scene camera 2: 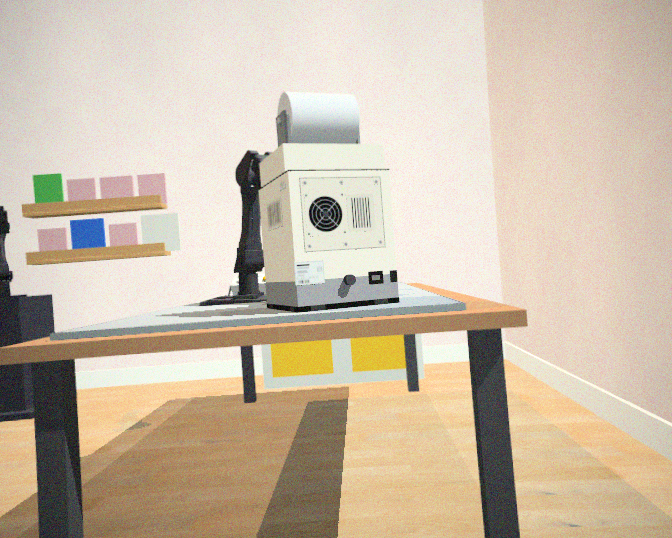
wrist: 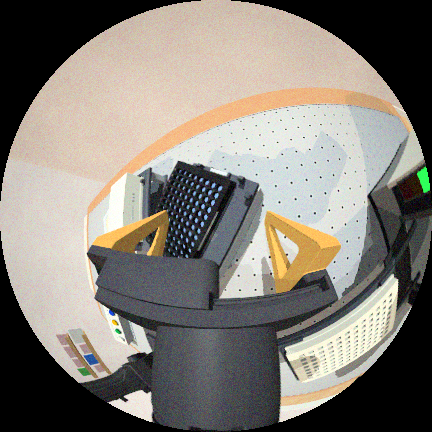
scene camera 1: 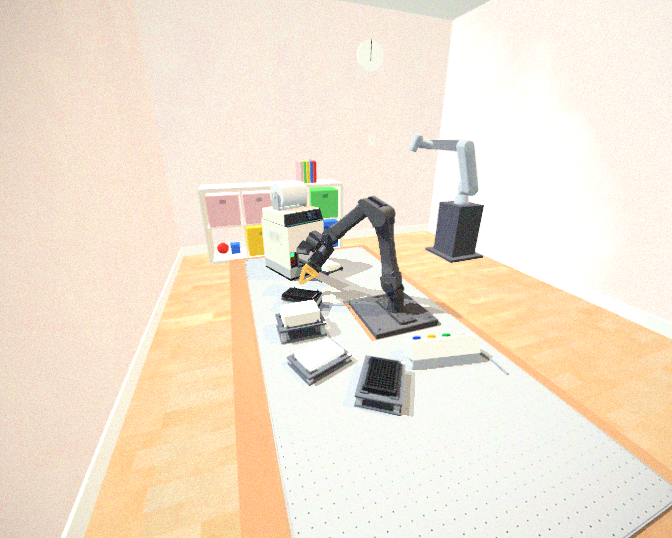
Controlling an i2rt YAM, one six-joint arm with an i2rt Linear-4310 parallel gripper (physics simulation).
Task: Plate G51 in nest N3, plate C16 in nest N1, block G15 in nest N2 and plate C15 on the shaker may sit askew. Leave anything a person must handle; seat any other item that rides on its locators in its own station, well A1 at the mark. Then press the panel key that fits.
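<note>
My gripper (scene camera 1: 306, 275) (wrist: 216, 215) is open and empty, above and near a black many-welled item (scene camera 1: 300, 293) (wrist: 194, 210). That item sits turned on its dark station (wrist: 235, 220), with more base bare along one side. A white block-like item (scene camera 1: 300, 313) (wrist: 125, 202) stands on the neighbouring station. A white plate (scene camera 1: 319, 355) lies on a low grey station, and a black welled plate (scene camera 1: 383, 375) on another. A pale welled plate (scene camera 1: 331, 267) (wrist: 345, 335) lies beside the instrument. Station labels are not readable. The key panel (scene camera 1: 445, 351) has blue, yellow and green keys.
The cream instrument (scene camera 1: 291, 240) (scene camera 2: 327, 218) with a roll on top stands at the table's far end. It hides the stations in scene camera 2. The arm's dark base plate (scene camera 1: 392, 322) is beside the row of stations. A second arm (scene camera 1: 462, 168) stands off the table.
</note>
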